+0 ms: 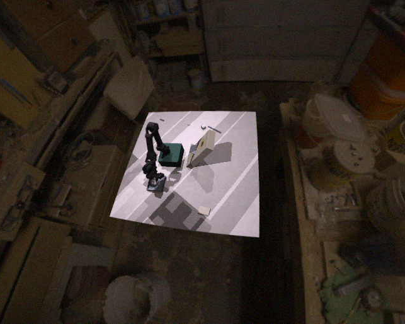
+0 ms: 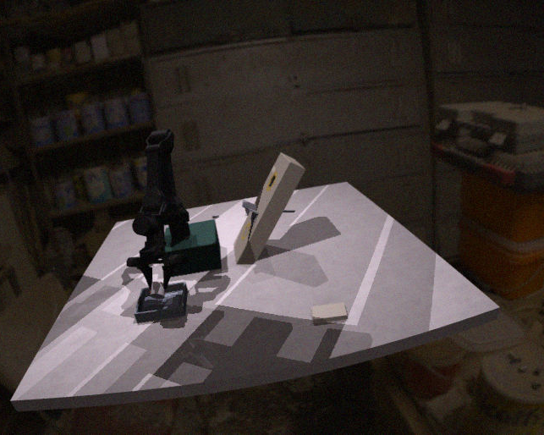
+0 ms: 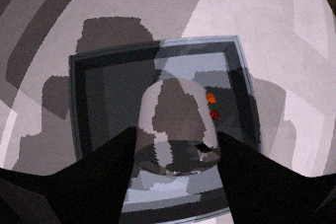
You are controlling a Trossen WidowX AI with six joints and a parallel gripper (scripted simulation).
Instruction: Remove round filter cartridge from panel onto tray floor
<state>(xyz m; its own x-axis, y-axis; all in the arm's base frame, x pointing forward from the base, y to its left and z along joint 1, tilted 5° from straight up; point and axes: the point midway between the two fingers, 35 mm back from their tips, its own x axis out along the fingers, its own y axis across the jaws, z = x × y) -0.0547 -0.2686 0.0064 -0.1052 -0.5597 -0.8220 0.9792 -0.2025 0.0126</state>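
Now: gripper tip 5 cm above the dark tray. From my gripper tip the other things lie so: beige service panel (39 cm ahead, 29 cm to the left, 11 cm above); round filter cartridge (right at my gripper tip); ledge (33 cm ahead, 29 cm to the left, 9 cm above).
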